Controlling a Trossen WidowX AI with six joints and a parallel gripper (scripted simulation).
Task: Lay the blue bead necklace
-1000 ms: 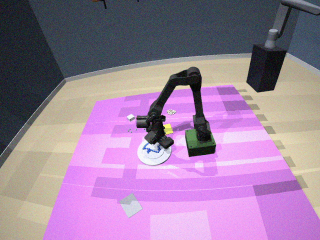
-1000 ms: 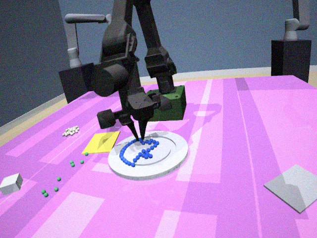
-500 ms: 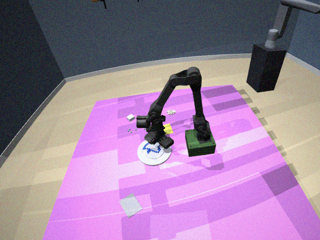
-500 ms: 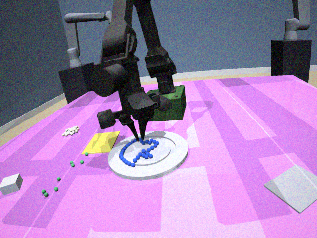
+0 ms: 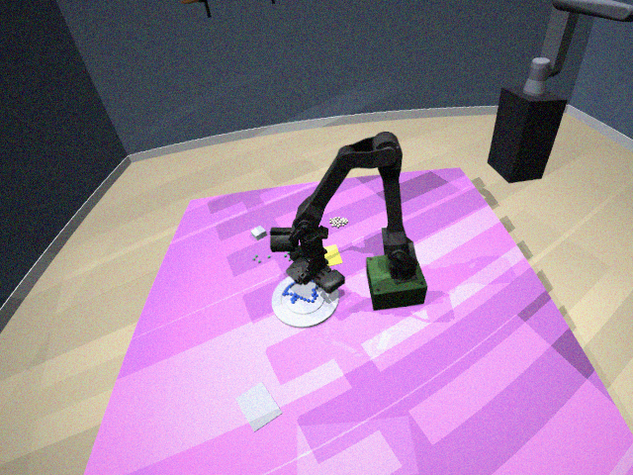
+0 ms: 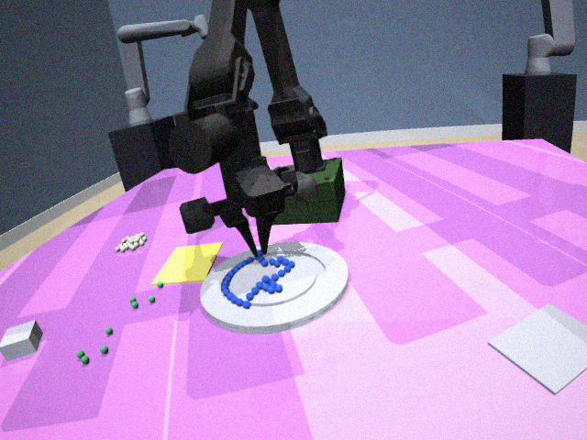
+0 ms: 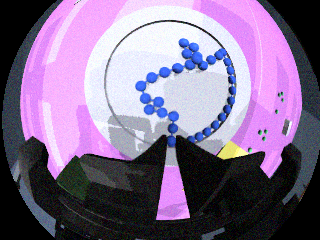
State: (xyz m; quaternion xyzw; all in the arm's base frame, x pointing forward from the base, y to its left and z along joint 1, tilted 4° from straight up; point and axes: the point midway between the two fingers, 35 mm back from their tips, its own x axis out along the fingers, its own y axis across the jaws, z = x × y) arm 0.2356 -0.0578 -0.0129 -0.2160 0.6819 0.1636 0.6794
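The round white bead board lies 50 mm ahead of my gripper tip, 30 mm to the left of it and 10 mm below it. Round my gripper tip: yellow sheet 20 mm behind, 130 mm to the right, 20 mm below; then grey tile 190 mm ahead, 330 mm to the left, 20 mm below; then cube 200 mm ahead, 300 mm to the right, 10 mm below.
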